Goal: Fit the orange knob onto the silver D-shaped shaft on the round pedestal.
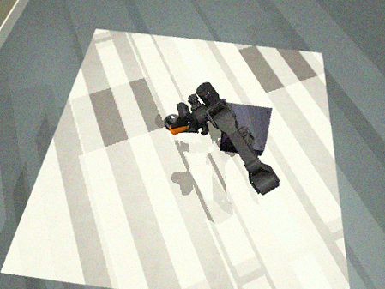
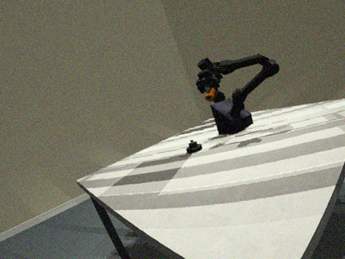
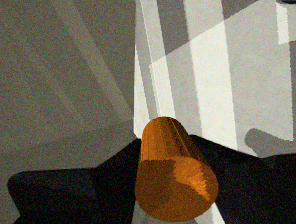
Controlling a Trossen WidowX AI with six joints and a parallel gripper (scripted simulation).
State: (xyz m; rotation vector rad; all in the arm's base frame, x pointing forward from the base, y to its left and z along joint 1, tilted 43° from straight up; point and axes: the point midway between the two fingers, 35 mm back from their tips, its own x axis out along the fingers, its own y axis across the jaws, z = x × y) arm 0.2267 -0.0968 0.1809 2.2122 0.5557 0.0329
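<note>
Right now the orange knob is 30 mm behind my gripper tip, 20 mm above it and 10 mm to the right of it. The rest, counted from my gripper tip: round pedestal 220 mm below, 180 mm to the right, 10 mm ahead.
</note>
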